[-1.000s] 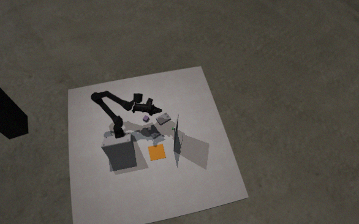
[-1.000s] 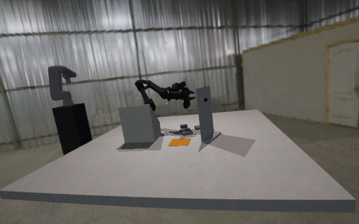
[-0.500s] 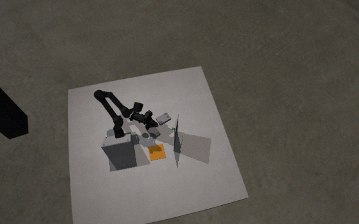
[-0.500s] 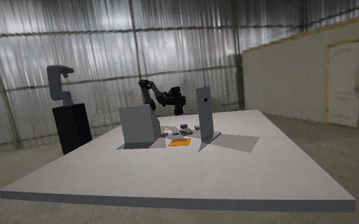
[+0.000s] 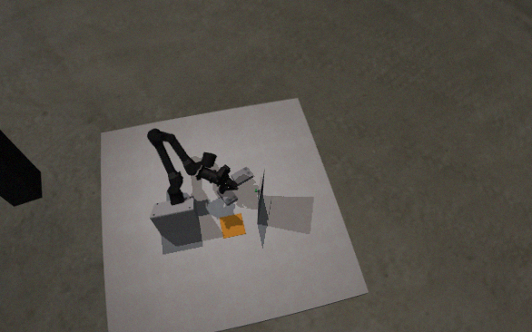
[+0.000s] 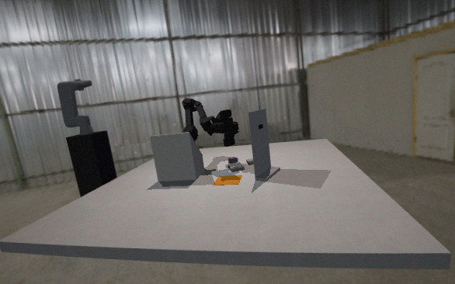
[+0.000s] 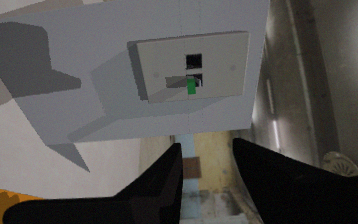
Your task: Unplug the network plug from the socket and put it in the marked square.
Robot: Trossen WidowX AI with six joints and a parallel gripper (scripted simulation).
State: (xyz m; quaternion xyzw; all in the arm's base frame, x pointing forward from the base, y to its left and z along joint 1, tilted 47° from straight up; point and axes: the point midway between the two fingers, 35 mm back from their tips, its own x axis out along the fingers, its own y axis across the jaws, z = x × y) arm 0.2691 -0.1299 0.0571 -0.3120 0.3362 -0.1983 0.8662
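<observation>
Right now my gripper tip is 9 cm short of the plug and 5 cm to the left of it. Also, from my gripper tip: upright panel: 11 cm ahead, 9 cm below, 6 cm to the right; then marked orange square: 23 cm below, 9 cm to the right, 7 cm behind; then small purple block: 22 cm to the left, 22 cm below, 6 cm behind.
</observation>
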